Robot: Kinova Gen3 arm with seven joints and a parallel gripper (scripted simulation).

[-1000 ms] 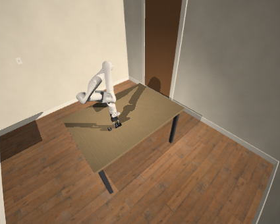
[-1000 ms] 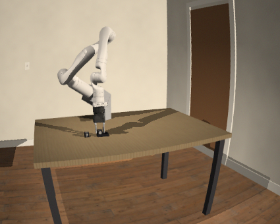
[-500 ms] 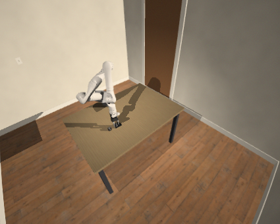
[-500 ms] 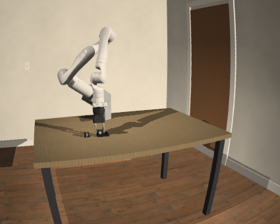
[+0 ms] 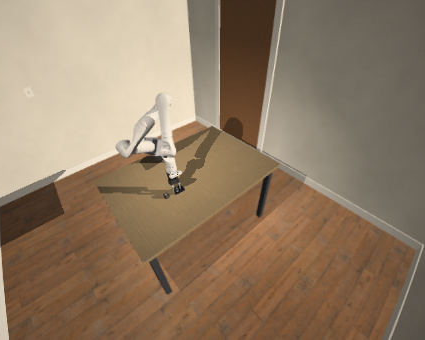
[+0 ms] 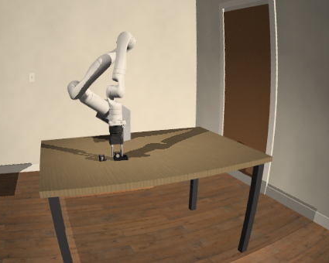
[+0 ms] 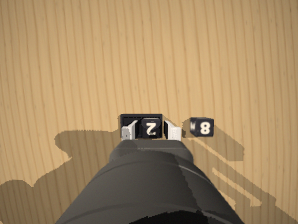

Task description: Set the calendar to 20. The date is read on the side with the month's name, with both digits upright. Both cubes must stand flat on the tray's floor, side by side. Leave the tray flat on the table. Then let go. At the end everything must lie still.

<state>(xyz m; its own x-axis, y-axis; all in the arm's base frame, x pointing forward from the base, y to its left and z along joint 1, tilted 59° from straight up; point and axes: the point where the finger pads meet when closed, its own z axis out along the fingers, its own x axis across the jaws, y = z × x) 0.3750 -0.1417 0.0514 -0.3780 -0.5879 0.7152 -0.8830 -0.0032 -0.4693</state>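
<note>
Right now the dark tray is 3 cm below my hand, 2 cm to the left of it and 1 cm ahead of it. The rest, counted from my hand: dark cube 8 cm to the right, 3 cm behind, 2 cm below.
</note>
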